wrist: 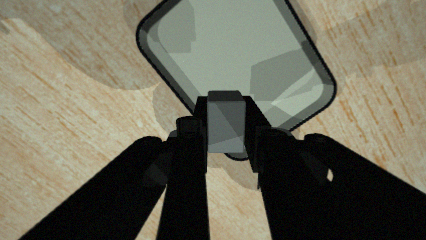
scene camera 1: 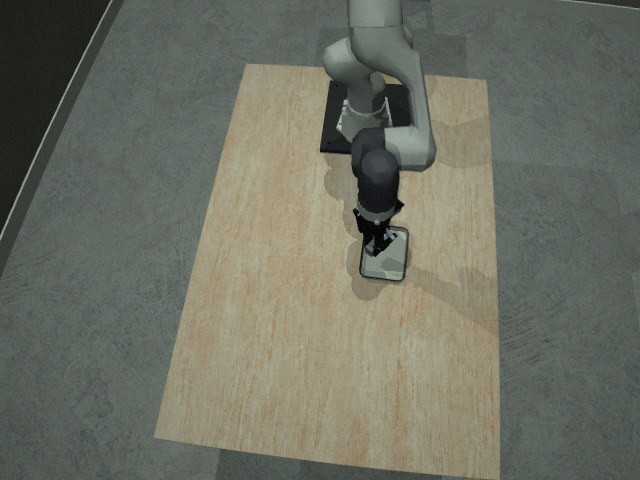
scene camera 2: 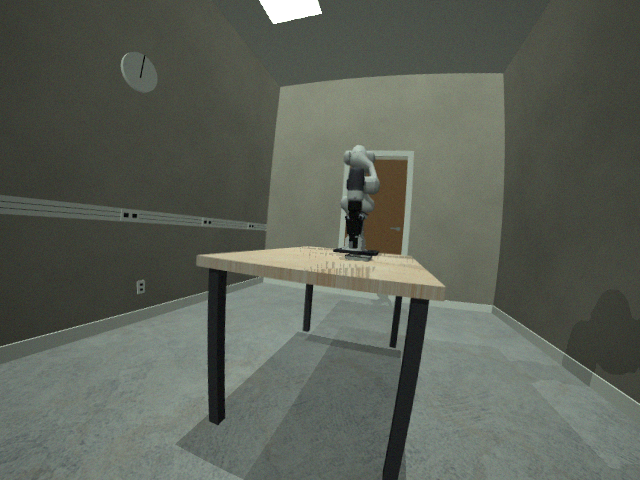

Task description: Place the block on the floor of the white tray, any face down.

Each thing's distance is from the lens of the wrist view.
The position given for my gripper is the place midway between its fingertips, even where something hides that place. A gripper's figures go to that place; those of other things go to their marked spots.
my gripper (wrist: 223, 112): 0.17 m
white tray (wrist: 272, 58): 0.23 m
small grey block (wrist: 226, 110): 0.14 m
The marked spots on the white tray and the small grey block are 0.11 m apart.
